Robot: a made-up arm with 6 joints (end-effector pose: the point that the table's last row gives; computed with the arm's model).
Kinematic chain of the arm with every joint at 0, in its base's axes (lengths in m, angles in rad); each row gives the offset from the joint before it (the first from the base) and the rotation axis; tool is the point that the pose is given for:
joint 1: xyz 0 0 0.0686 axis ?
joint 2: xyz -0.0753 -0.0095 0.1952 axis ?
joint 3: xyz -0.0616 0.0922 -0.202 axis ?
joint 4: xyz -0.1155 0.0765 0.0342 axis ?
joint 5: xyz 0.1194 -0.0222 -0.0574 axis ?
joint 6: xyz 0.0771 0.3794 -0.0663 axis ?
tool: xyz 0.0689 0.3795 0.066
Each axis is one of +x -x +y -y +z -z.
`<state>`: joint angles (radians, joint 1 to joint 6).
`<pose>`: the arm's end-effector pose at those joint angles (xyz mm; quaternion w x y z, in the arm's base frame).
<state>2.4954 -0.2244 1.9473 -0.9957 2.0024 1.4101</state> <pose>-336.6 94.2 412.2 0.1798 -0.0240 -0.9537 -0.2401</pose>
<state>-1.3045 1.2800 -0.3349 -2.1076 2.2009 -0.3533</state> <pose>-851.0 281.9 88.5 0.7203 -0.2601 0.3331 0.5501</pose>
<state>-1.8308 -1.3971 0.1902 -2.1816 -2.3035 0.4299</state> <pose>641.7 -150.9 -144.0 0.0234 0.7378 0.4253 -0.5237</pose>
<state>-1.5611 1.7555 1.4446 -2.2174 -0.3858 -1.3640</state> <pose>242.9 -33.8 458.6 0.2973 0.7094 0.6229 -0.1427</pose>
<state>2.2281 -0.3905 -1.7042 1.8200 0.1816 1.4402</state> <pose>-361.2 248.7 331.1 0.4358 0.2927 0.7057 0.4757</pose>
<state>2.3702 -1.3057 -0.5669 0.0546 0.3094 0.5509</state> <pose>-140.1 -410.6 1075.4 0.0166 0.2958 0.5577 0.7753</pose>
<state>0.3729 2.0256 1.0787 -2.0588 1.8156 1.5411</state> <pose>82.7 -30.9 671.1 0.8595 0.4030 -0.2557 0.1829</pose>
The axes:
joint 1: +z
joint 2: -x
joint 3: -y
joint 4: +x
joint 5: -y
joint 6: +z

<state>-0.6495 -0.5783 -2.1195 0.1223 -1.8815 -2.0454</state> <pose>-174.8 420.0 524.1 0.1534 -0.6065 0.6291 0.4613</pose>
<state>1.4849 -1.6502 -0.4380 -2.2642 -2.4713 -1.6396</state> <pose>-58.3 -429.8 7.0 0.3658 -0.8542 -0.2798 -0.2414</pose>
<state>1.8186 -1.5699 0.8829 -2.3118 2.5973 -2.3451</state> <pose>-354.4 -345.8 475.9 0.4167 0.9024 -0.0348 0.1038</pose>
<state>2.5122 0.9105 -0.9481 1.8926 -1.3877 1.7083</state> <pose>-7.4 134.1 421.3 0.2180 -0.3422 -0.7549 -0.5152</pose>
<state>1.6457 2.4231 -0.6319 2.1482 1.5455 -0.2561</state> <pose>-424.4 151.3 343.9 0.4580 0.5044 -0.6758 0.2813</pose>
